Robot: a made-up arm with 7 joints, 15 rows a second.
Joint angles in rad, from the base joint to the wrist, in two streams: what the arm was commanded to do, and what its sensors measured. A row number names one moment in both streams.
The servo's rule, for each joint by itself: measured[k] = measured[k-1] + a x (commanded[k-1-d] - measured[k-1]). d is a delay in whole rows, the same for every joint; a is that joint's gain. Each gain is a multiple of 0.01, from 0.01 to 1. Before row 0 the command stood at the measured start. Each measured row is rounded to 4 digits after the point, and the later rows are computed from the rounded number. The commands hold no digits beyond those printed.
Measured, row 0:
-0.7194 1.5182 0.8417 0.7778 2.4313 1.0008 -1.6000
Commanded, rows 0 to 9:
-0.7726 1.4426 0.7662 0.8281 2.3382 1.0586 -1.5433
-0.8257 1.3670 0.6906 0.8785 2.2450 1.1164 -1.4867
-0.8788 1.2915 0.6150 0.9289 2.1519 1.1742 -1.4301
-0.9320 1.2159 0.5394 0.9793 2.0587 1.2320 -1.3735
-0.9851 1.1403 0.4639 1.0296 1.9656 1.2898 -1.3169
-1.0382 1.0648 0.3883 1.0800 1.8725 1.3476 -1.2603
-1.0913 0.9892 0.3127 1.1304 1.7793 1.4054 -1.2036
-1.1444 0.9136 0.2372 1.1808 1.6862 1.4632 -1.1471
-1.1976 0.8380 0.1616 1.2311 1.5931 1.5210 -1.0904
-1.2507 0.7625 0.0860 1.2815 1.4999 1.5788 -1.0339
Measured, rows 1 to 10:
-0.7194 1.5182 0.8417 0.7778 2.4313 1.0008 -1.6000
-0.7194 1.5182 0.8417 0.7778 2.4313 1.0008 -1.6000
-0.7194 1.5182 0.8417 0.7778 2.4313 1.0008 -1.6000
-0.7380 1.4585 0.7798 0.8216 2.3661 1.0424 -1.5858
-0.7687 1.3862 0.7067 0.8711 2.2813 1.0957 -1.5610
-0.8072 1.3114 0.6315 0.9214 2.1907 1.1522 -1.5283
-0.8509 1.2360 0.5560 0.9718 2.0983 1.2097 -1.4896
-0.8979 1.1604 0.4805 1.0221 2.0054 1.2674 -1.4464
-0.9470 1.0849 0.4049 1.0725 1.9124 1.3251 -1.3999
-0.9975 1.0093 0.3293 1.1229 1.8192 1.3829 -1.3508
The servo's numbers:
d 3
a 0.35 0.79 0.82 0.87 0.70 0.72 0.25

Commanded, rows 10 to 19:
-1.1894 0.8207 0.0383 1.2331 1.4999 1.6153 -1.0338
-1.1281 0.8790 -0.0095 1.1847 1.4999 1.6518 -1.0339
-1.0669 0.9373 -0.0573 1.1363 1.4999 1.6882 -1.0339
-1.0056 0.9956 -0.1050 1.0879 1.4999 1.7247 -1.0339
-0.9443 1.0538 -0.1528 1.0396 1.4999 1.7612 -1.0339
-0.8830 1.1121 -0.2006 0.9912 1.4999 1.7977 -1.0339
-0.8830 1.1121 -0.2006 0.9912 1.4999 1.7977 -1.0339
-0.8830 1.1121 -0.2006 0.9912 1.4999 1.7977 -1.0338
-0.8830 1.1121 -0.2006 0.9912 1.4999 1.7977 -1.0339
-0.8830 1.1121 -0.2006 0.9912 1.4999 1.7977 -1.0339
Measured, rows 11 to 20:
-1.0489 0.9337 0.2538 1.1733 1.7261 1.4407 -1.2999
-1.1009 0.8581 0.1782 1.2236 1.6330 1.4985 -1.2475
-1.1533 0.7826 0.1026 1.2740 1.5398 1.5563 -1.1941
-1.1659 0.8127 0.0499 1.2384 1.5119 1.5988 -1.1540
-1.1527 0.8651 0.0012 1.1917 1.5035 1.6370 -1.1240
-1.1227 0.9221 -0.0468 1.1435 1.5010 1.6739 -1.1015
-1.0817 0.9802 -0.0945 1.0951 1.5002 1.7105 -1.0846
-1.0336 1.0383 -0.1423 1.0468 1.5000 1.7470 -1.0719
-0.9809 1.0966 -0.1901 0.9984 1.4999 1.7835 -1.0624
-0.9466 1.1088 -0.1987 0.9921 1.4999 1.7937 -1.0553

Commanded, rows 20 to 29:
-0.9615 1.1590 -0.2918 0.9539 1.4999 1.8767 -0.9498
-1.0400 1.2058 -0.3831 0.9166 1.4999 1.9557 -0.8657
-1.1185 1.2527 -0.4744 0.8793 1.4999 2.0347 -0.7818
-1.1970 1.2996 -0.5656 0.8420 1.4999 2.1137 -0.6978
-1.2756 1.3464 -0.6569 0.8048 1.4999 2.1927 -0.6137
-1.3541 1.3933 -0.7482 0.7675 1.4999 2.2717 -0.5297
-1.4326 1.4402 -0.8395 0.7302 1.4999 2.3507 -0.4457
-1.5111 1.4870 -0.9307 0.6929 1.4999 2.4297 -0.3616
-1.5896 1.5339 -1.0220 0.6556 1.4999 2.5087 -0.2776
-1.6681 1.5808 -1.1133 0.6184 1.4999 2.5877 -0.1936
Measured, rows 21 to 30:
-0.9243 1.1114 -0.2003 0.9913 1.4999 1.7966 -1.0499
-0.9098 1.1120 -0.2005 0.9912 1.4999 1.7974 -1.0459
-0.9004 1.1121 -0.2006 0.9912 1.4999 1.7976 -1.0429
-0.9218 1.1492 -0.2754 0.9587 1.4999 1.8546 -1.0196
-0.9632 1.1939 -0.3637 0.9221 1.4999 1.9274 -0.9811
-1.0176 1.2404 -0.4545 0.8849 1.4999 2.0047 -0.9313
-1.0804 1.2872 -0.5456 0.8476 1.4999 2.0832 -0.8729
-1.1487 1.3340 -0.6369 0.8104 1.4999 2.1620 -0.8081
-1.2206 1.3808 -0.7282 0.7731 1.4999 2.2410 -0.7385
-1.2948 1.4277 -0.8195 0.7358 1.4999 2.3200 -0.6653

